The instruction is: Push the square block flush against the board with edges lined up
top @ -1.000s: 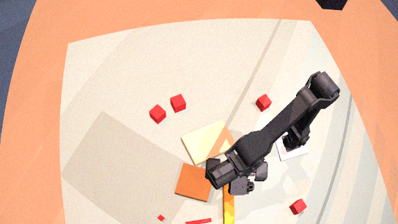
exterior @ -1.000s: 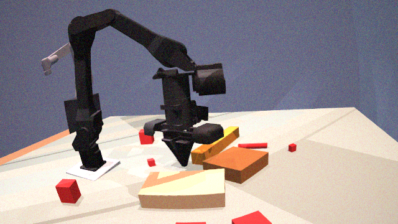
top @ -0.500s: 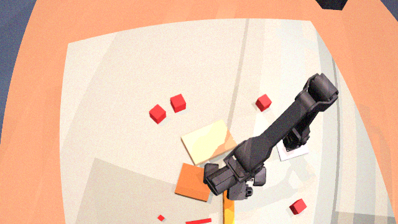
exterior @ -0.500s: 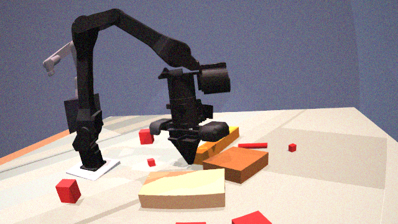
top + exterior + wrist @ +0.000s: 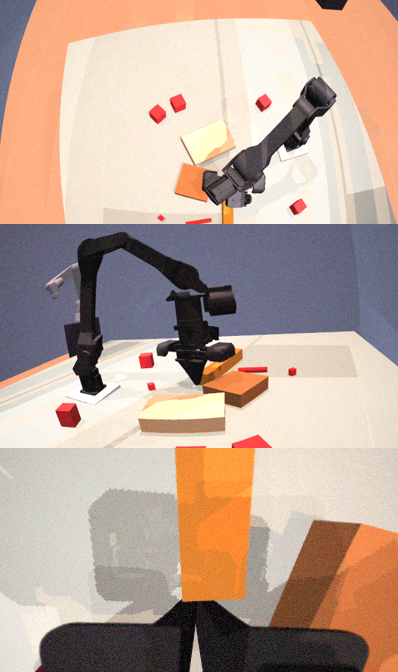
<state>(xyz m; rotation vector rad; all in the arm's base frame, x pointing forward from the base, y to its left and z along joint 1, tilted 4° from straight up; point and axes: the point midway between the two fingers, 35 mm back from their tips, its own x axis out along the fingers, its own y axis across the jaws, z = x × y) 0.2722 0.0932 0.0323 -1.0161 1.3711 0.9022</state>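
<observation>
Now: the square block 100 mm ahead of my gripper tip, 40 mm to the right of it and 10 mm above it. The rest, counted from my gripper tip: red rod (130 mm ahead, 90 mm to the left); then orange-yellow bar (120 mm to the left, 40 mm ahead, 10 mm above).
</observation>
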